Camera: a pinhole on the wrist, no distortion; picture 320 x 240 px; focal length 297.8 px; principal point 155.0 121.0 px. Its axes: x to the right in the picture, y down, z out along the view. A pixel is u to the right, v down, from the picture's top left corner.
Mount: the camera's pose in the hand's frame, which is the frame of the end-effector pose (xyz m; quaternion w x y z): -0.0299 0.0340 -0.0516 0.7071 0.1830 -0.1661 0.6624
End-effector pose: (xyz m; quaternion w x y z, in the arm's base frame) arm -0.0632 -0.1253 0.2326 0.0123 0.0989 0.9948 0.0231
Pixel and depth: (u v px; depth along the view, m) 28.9 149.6 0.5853
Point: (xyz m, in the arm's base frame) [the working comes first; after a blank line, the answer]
In the camera's frame: -0.2478 0.0562 0.5853

-0.0472 -0.5805 -0.1333
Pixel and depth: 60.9 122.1 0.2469
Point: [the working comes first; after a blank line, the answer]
In the camera's frame: -0.0780 0.0009 0.2469

-0.0559 -0.2759 0.0981
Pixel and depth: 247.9 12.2 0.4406
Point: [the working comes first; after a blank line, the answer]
In the camera's frame: 0.1374 -0.1610 0.4406

-0.2050 -0.1440 -0.1674
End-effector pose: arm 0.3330 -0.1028 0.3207 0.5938 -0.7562 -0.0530 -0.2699
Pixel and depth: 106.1 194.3 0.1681
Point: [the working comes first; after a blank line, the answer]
In the camera's frame: -0.0276 0.0414 0.1681

0.2738 0.0124 0.3338
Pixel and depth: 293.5 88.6 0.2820
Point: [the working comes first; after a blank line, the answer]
In the camera's frame: 0.1312 -0.0307 0.2820

0.4366 0.1294 0.2772
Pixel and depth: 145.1 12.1 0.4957
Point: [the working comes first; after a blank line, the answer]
In the camera's frame: -0.0165 -0.1813 0.4957

0.4993 0.2678 0.5362
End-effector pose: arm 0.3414 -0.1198 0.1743 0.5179 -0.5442 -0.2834 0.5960
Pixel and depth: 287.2 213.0 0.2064
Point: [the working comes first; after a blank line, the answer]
In the camera's frame: 0.0916 0.0638 0.2064

0.1588 -0.1653 0.2311
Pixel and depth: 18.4 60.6 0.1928
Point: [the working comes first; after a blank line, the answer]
In the camera's frame: -0.0884 -0.0391 0.1928

0.3150 -0.0570 0.3153
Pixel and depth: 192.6 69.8 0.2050
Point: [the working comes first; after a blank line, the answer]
In the camera's frame: 0.0259 -0.0352 0.2050

0.2246 -0.0672 0.2449
